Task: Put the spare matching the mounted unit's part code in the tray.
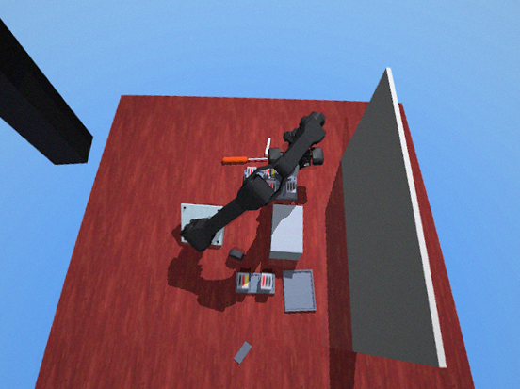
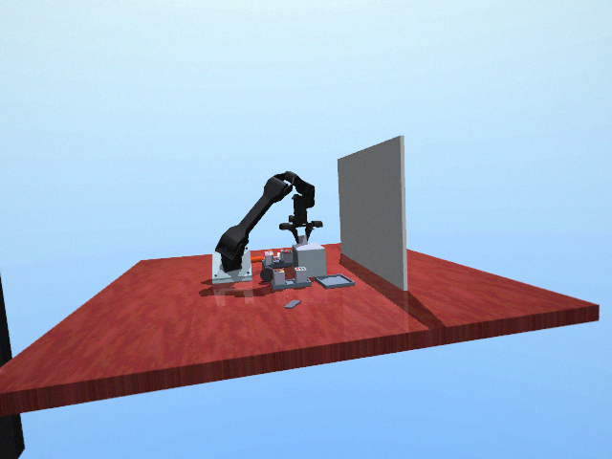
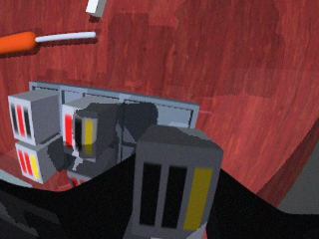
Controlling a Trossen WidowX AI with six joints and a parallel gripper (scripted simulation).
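The flat grey tray lies 42 cm to the right of my gripper tip, 7 cm below it and 2 cm behind it. Also, from my gripper tip: grey rack (8 cm behind, 6 cm below, 3 cm to the right); then grey mounted unit (23 cm to the right, 5 cm behind, 2 cm below); then tall grey panel (27 cm to the right, 18 cm ahead, 15 cm above).
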